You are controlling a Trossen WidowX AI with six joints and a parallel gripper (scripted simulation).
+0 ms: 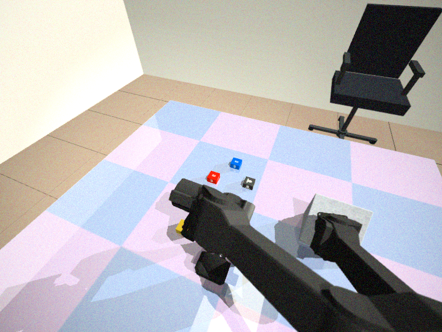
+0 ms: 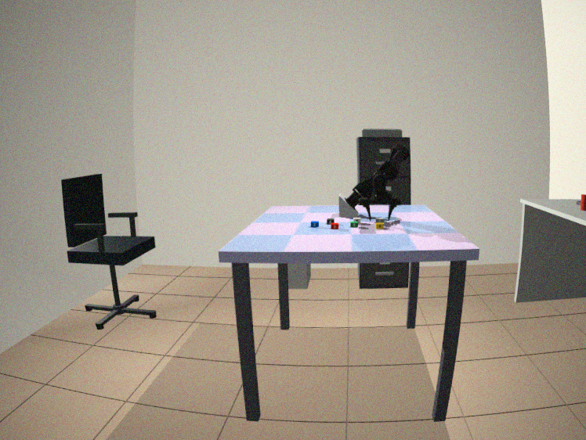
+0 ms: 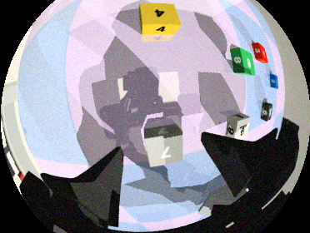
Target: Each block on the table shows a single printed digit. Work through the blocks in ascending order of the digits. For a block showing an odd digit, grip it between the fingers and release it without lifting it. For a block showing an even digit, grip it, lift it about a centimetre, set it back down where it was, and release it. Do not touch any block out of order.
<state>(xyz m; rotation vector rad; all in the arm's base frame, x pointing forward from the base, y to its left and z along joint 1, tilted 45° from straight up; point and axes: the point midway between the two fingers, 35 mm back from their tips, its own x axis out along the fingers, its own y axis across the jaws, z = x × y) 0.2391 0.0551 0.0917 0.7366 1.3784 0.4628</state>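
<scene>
Right now my gripper tip is right at the grey block. Also, from my gripper tip: green block (13 cm to the right, 7 cm ahead); then yellow block (12 cm ahead, 2 cm to the right); then white block (10 cm to the right, 2 cm behind).
</scene>
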